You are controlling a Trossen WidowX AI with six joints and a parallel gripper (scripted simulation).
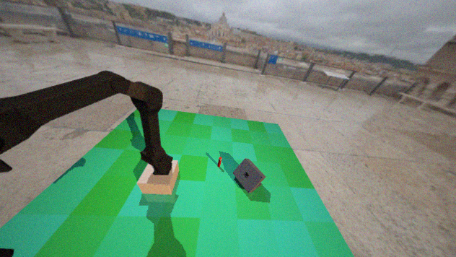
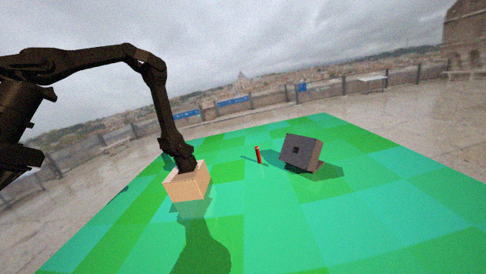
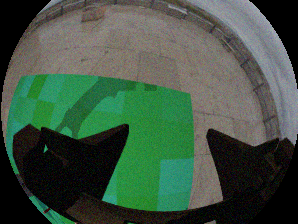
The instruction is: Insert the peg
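The red peg lies 480 mm ahead of my gripper tip, 450 mm to the left of it and 240 mm below it. The rest, counted from my gripper tip: grey sloped panel 630 mm ahead, 350 mm to the left, 240 mm below.
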